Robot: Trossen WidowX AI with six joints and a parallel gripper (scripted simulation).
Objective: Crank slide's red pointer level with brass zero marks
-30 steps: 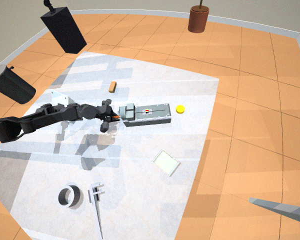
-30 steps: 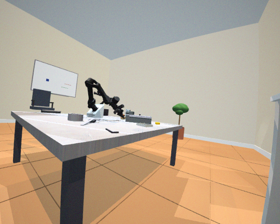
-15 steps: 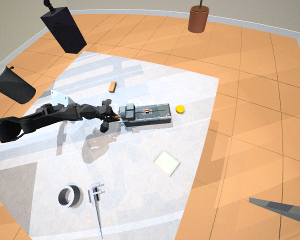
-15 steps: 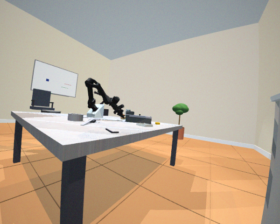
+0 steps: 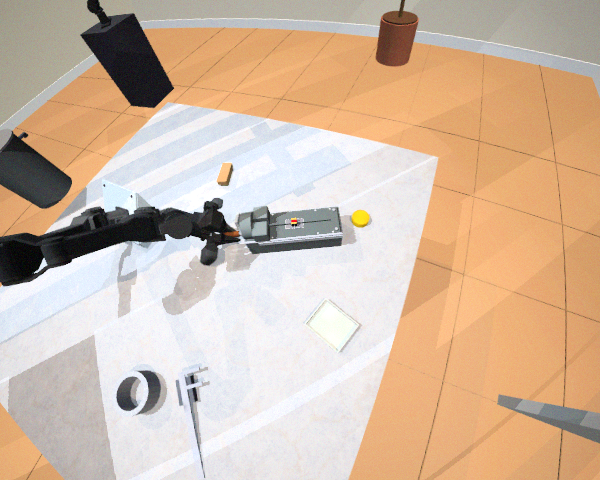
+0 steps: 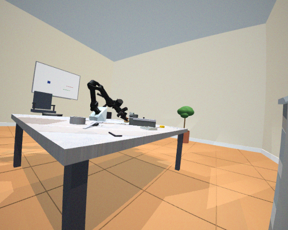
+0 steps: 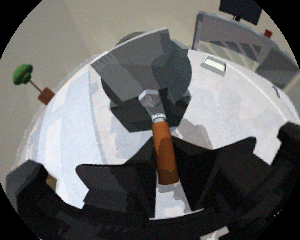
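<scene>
My gripper tip is 2 cm past the orange-brown crank handle, 1 cm to the left of it and 2 cm below it. Also, from my gripper tip: tan block (19 cm behind, 22 cm to the left, 2 cm below); pale square tile (32 cm ahead, 14 cm to the right, 3 cm below); red pointer (15 cm ahead, 7 cm to the left, 5 cm above).
</scene>
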